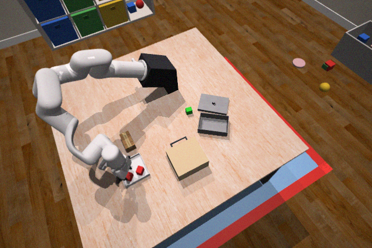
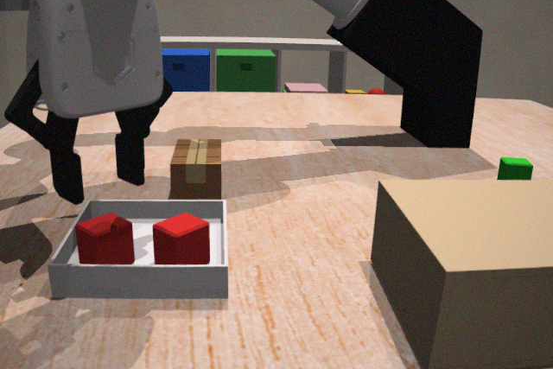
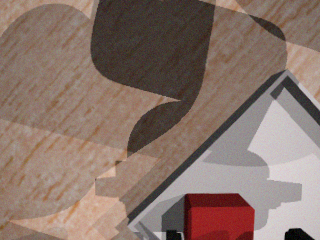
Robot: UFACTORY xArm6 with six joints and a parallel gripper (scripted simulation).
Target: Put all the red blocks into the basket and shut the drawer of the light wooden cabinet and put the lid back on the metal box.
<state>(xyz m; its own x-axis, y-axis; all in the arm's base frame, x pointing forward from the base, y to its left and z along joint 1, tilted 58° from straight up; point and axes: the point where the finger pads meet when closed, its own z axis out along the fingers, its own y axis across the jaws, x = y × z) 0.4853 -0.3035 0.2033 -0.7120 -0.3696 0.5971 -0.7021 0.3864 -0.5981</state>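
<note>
Right now the grey lid is 670 mm to the left of my hand, 180 mm behind it and 80 mm below it. The rest, counted from my hand: drawer (330 mm to the left, 60 mm below, 50 mm ahead); then cardboard box (200 mm behind, 70 mm to the left, 60 mm below); then grey basket (80 mm below, 30 mm to the left, 30 mm behind).
</note>
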